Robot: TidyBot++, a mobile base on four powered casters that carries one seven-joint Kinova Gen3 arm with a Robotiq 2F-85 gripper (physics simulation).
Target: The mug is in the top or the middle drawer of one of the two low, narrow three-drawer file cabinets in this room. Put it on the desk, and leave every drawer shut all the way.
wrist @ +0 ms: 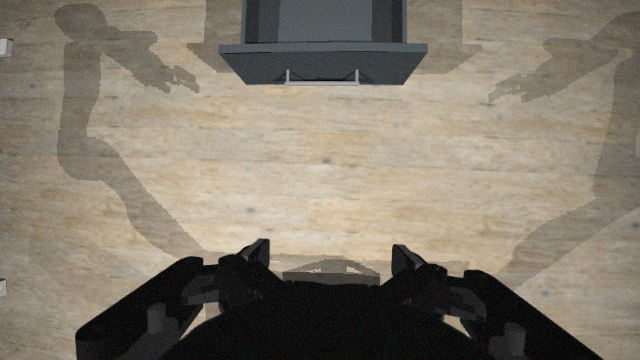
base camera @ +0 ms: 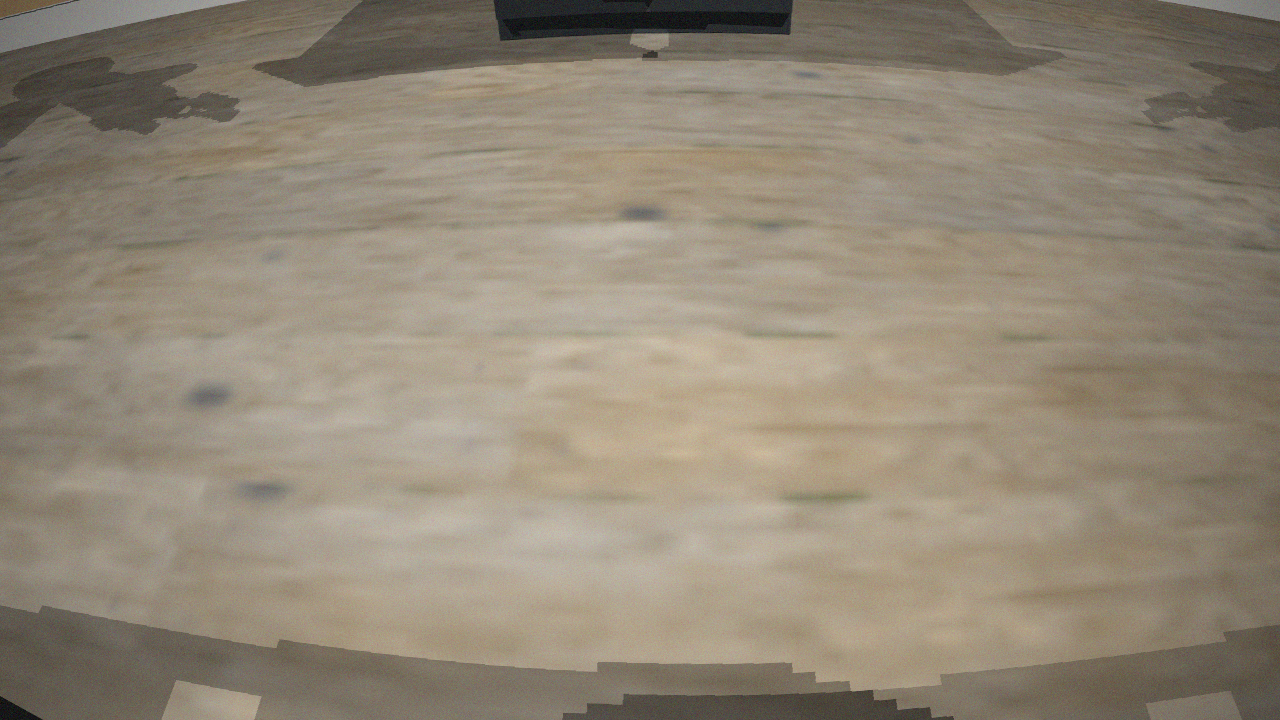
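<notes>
A dark grey file cabinet (base camera: 642,19) shows its lower front at the top edge of the base camera view. In the wrist view a drawer (wrist: 323,65) is pulled out at the top middle, with a silver bar handle (wrist: 322,83) on its front. The part of its inside that shows holds no mug; the rear part is cut off by the frame. My gripper (wrist: 330,255) is open and empty, above the floor and apart from the drawer's front. The mug and the desk do not show clearly in either view.
The wooden floor (base camera: 640,358) (wrist: 330,185) lies between me and the cabinet, with shadows of the arm and the drawer on it. Small pale blocks (wrist: 5,47) show at the left edge of the wrist view. A pale wall strip shows in the upper corners of the base camera view.
</notes>
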